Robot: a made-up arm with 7 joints. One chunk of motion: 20 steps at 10 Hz.
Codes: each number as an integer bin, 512 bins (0 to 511) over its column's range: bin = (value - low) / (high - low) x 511, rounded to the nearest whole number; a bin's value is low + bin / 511 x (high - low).
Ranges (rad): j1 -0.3..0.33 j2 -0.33..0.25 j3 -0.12..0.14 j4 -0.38..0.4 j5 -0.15..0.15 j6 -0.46..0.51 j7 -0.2..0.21
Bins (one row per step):
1: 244 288 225 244 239 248 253
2: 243 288 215 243 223 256 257
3: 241 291 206 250 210 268 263
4: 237 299 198 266 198 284 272
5: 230 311 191 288 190 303 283
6: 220 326 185 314 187 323 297
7: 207 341 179 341 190 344 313
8: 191 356 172 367 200 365 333
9: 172 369 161 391 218 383 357
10: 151 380 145 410 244 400 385
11: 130 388 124 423 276 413 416
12: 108 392 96 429 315 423 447
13: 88 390 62 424 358 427 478
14: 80 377 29 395 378 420 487
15: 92 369 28 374 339 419 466
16: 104 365 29 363 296 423 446
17: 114 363 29 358 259 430 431
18: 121 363 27 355 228 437 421
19: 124 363 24 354 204 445 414
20: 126 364 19 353 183 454 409
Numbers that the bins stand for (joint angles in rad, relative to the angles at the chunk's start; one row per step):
1: 0.0008 -0.0031 -0.0055 -0.0076 -0.0097 0.0108 0.0030
2: -0.0004 -0.0031 -0.0106 -0.0091 -0.0191 0.0259 0.0062
3: -0.0029 0.0003 -0.0152 0.0016 -0.0267 0.0487 0.0110
4: -0.0078 0.0094 -0.0193 0.0260 -0.0338 0.0791 0.0182
5: -0.0164 0.0230 -0.0228 0.0596 -0.0385 0.1152 0.0271
6: -0.0288 0.0400 -0.0259 0.0993 -0.0402 0.1531 0.0383
7: -0.0448 0.0570 -0.0289 0.1405 -0.0385 0.1930 0.0511
8: -0.0645 0.0741 -0.0325 0.1802 -0.0326 0.2329 0.0672
9: -0.0879 0.0888 -0.0381 0.2168 -0.0220 0.2670 0.0864
10: -0.1138 0.1013 -0.0462 0.2458 -0.0068 0.2993 0.1089
11: -0.1397 0.1104 -0.0569 0.2657 0.0120 0.3240 0.1338
12: -0.1668 0.1149 -0.0712 0.2748 0.0349 0.3430 0.1586
13: -0.1915 0.1127 -0.0885 0.2672 0.0602 0.3505 0.1835
14: -0.2014 0.0979 -0.1052 0.2229 0.0719 0.3373 0.1907
15: -0.1866 0.0888 -0.1058 0.1909 0.0490 0.3354 0.1739
16: -0.1718 0.0843 -0.1052 0.1741 0.0238 0.3430 0.1578
17: -0.1595 0.0820 -0.1052 0.1665 0.0021 0.3562 0.1458
18: -0.1508 0.0820 -0.1063 0.1619 -0.0161 0.3695 0.1378
19: -0.1471 0.0820 -0.1078 0.1604 -0.0302 0.3847 0.1322
20: -0.1447 0.0832 -0.1103 0.1588 -0.0426 0.4018 0.1282

